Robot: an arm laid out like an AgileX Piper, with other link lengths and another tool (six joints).
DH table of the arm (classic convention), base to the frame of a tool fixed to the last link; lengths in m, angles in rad. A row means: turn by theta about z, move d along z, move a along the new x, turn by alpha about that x. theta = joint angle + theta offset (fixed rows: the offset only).
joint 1: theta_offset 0; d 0.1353; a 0; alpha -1.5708
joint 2: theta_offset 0.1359; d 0; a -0.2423; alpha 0
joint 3: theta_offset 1.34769; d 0; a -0.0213; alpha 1.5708
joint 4: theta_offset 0; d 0.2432; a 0; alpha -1.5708
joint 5: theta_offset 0; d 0; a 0; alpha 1.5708
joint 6: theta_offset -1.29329; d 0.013; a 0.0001; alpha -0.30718
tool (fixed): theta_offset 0; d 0.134; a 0; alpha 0
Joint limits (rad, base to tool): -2.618..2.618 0..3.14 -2.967..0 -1.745..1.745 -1.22..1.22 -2.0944..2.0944
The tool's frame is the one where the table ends.
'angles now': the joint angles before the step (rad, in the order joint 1, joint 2, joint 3, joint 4, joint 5, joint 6). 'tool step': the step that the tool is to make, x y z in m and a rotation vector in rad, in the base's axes. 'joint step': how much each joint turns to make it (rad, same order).
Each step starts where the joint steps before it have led.
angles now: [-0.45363 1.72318 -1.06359 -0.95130 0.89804 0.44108]
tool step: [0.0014 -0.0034 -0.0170 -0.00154 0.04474 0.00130]
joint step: [-0.00011 0.06569 -0.00005 -0.04022 -0.00582 0.03541]
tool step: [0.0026 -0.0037 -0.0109 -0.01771 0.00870 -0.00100]
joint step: [0.00013 0.04339 -0.00011 -0.05048 -0.01170 0.05626]
